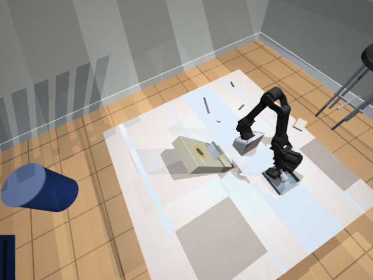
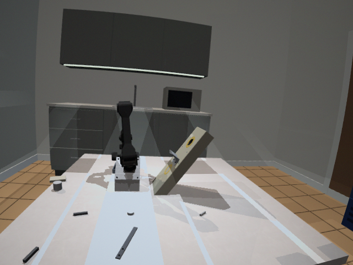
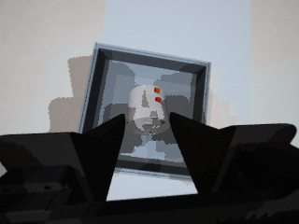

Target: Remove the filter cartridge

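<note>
Now: gripper tip 10 mm above the filter cartridge. Also, from my gripper tip: tray (10 mm to the left, 40 mm below); then beige block (400 mm behind, 200 mm to the right, 40 mm below).
</note>
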